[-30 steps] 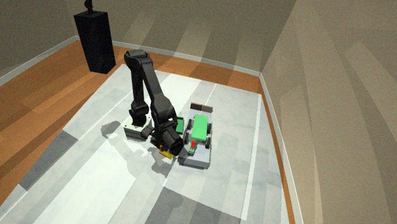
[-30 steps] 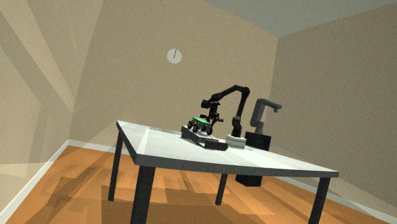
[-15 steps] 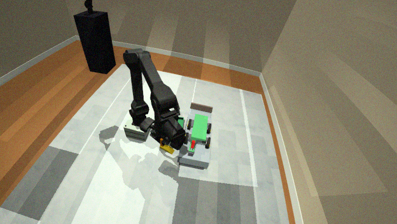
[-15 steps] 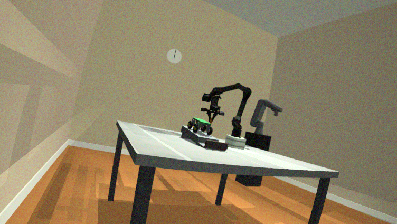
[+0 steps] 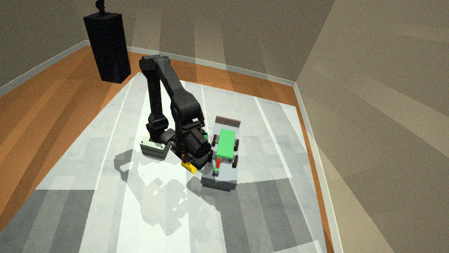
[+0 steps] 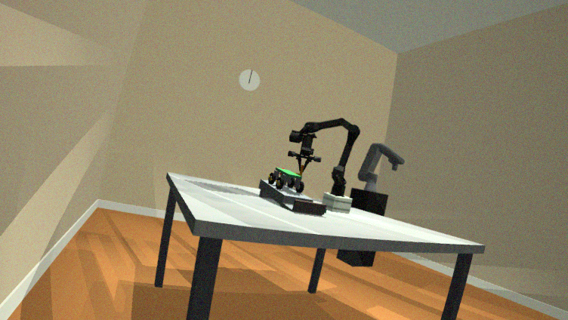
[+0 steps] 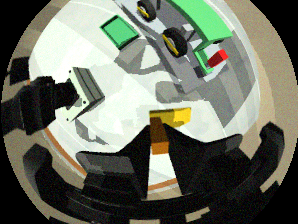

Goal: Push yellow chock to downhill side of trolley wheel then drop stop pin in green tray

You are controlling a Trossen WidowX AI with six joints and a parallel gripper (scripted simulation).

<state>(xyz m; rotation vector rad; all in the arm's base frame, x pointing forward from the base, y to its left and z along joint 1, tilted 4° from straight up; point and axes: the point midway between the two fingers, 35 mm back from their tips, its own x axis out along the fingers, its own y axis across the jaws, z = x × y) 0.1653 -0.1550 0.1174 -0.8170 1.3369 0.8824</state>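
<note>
Now: the yellow chock 20 mm ahead of my gripper tip, 10 mm to the right of it and 10 mm below it. Round my gripper tip: green-topped trolley 150 mm ahead, 140 mm to the left, 60 mm below; dark brown block 160 mm ahead, 410 mm to the left, 150 mm below; red-headed stop pin 130 mm ahead, 30 mm to the left, 40 mm below.
</note>
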